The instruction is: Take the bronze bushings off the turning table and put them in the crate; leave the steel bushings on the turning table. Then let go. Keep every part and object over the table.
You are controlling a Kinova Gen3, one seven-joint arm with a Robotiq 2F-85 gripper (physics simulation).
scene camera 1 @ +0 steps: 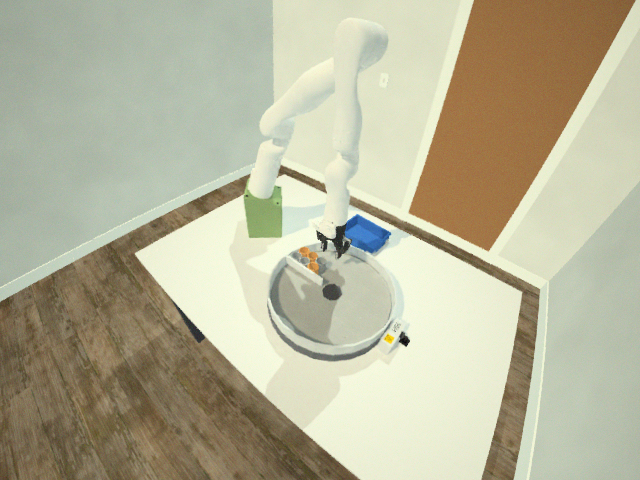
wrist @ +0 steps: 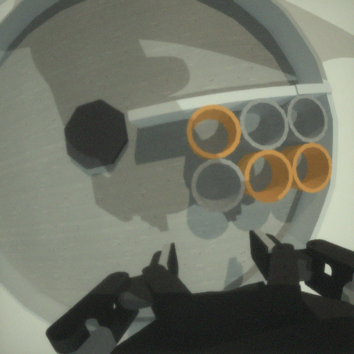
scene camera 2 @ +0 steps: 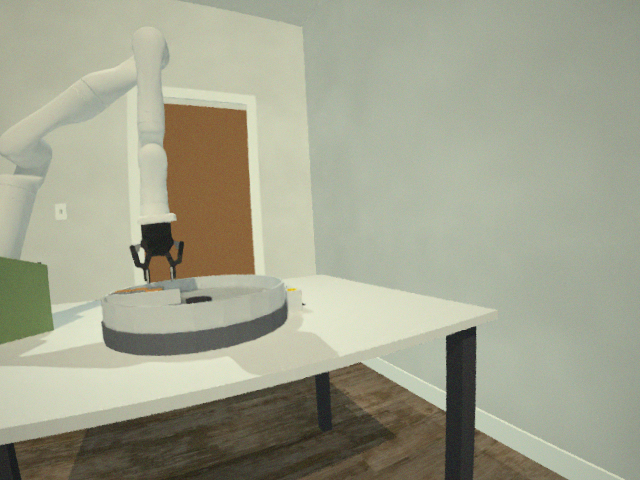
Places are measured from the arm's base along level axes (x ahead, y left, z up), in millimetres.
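Pixels of known places: gripper, between the fingertips: (scene camera 1: 330,254) (scene camera 2: 160,282); arm's base, origin of its link: (scene camera 1: 260,191).
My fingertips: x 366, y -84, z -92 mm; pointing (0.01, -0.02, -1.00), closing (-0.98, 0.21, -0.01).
For each thing: its top centre in the pictures, then the offset to it from my fingertips. "spot": a spot on its surface instead.
- blue crate, centre of its top: (scene camera 1: 364,230) 48 mm ahead, 255 mm left, 48 mm down
- pale divider, a spot on its surface: (scene camera 2: 162,297) spot: 16 mm back, 107 mm right, 24 mm down
- dark hub, centre of its top: (scene camera 2: 198,298) (scene camera 1: 332,291) 66 mm ahead, 118 mm right, 37 mm down
- small control box, a spot on its surface: (scene camera 2: 294,300) spot: 285 mm ahead, 210 mm right, 65 mm down
Three bronze bushings, one (wrist: 233,131) beside the divider and two (wrist: 284,175) (wrist: 323,167) in the row nearer the gripper, stand upright on the turning table (scene camera 1: 356,317) (scene camera 2: 206,316) (wrist: 55,205). Three steel bushings (wrist: 281,125) (wrist: 322,120) (wrist: 236,185) stand among them. In scene view 2 orange rims (scene camera 2: 139,290) show above the wall. My gripper (scene camera 1: 331,253) (scene camera 2: 160,279) (wrist: 213,249) is partly open and empty, above the turning table near its rim, to the side of the bushings. The blue crate (scene camera 1: 366,235) stands behind the turning table; no bushing shows in it.
A pale divider (scene camera 1: 305,270) (scene camera 2: 162,297) (wrist: 225,98) runs beside the bushings towards the dark hub (scene camera 1: 331,291) (scene camera 2: 199,299) (wrist: 96,132). A raised wall rings the turning table. The green arm base (scene camera 1: 264,219) (scene camera 2: 23,299) stands at the left. A small control box (scene camera 1: 391,336) (scene camera 2: 294,300) adjoins the turning table.
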